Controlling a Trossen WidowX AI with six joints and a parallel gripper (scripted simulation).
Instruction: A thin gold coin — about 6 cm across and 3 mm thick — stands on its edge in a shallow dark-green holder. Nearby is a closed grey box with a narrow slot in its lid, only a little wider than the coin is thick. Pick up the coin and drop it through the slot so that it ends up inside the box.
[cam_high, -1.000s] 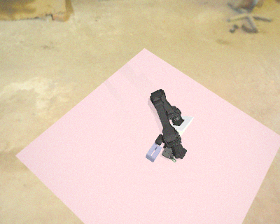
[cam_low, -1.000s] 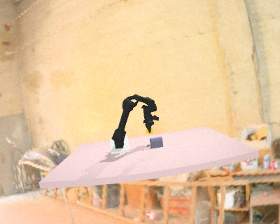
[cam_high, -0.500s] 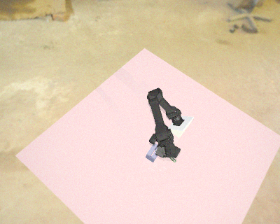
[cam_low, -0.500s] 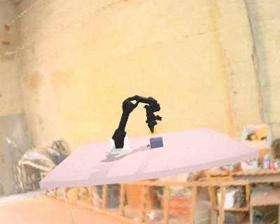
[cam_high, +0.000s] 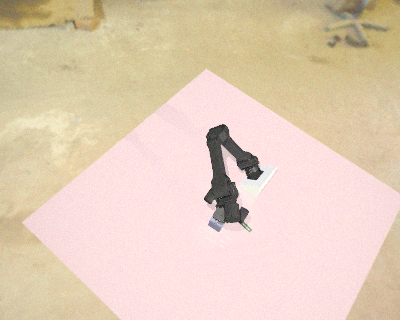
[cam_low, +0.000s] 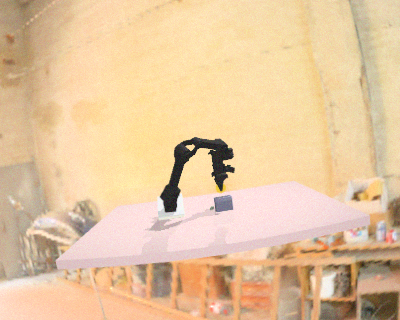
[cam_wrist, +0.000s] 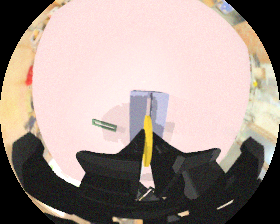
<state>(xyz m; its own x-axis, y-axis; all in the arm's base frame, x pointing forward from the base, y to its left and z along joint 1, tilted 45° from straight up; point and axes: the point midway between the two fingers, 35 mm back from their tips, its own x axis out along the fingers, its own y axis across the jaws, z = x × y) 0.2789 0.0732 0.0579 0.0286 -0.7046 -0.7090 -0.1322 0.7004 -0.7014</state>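
Right now my gripper tip is 20 mm below the gold coin.
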